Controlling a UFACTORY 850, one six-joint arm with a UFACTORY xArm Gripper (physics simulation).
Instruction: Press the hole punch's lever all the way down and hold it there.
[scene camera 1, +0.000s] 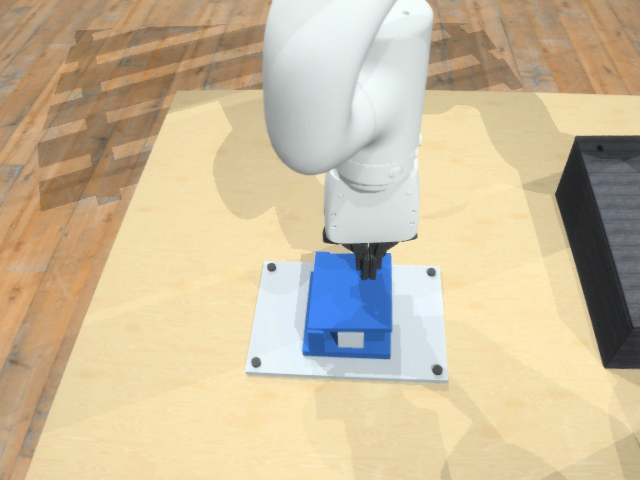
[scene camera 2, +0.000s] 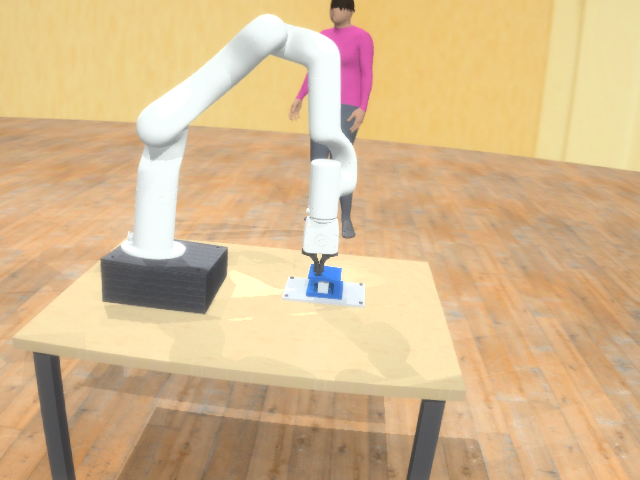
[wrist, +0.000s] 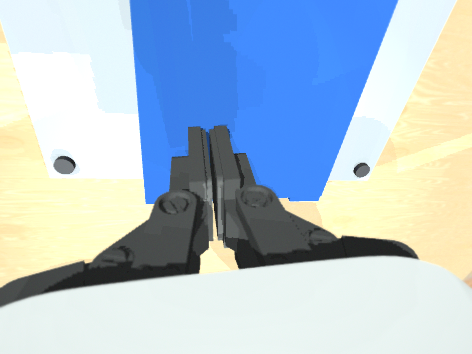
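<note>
The blue hole punch stands on a pale plate (scene camera 1: 284, 330) (scene camera 2: 354, 297) (wrist: 107, 150). Its lever (scene camera 1: 343, 304) (scene camera 2: 332, 273) (wrist: 285, 100) is the flat blue top panel, above a blue base (scene camera 1: 372, 353) (scene camera 2: 330, 296). A white block (scene camera 1: 350, 339) (scene camera 2: 323, 287) shows in the gap between lever and base. My gripper (scene camera 1: 368, 277) (scene camera 2: 318, 273) (wrist: 207, 155) is shut with nothing between the fingers. Its fingertips are at the lever's top surface, near the edge at the arm's side in scene camera 1. Whether they touch it, and how far down the lever is, I cannot tell exactly.
The plate has dark round bolts at its corners and lies on a wooden table (scene camera 1: 170, 310) (scene camera 2: 248, 330). The arm's black base box (scene camera 1: 584, 248) (scene camera 2: 155, 284) stands on the same table. A person in a pink top (scene camera 2: 356, 62) stands on the floor behind the table.
</note>
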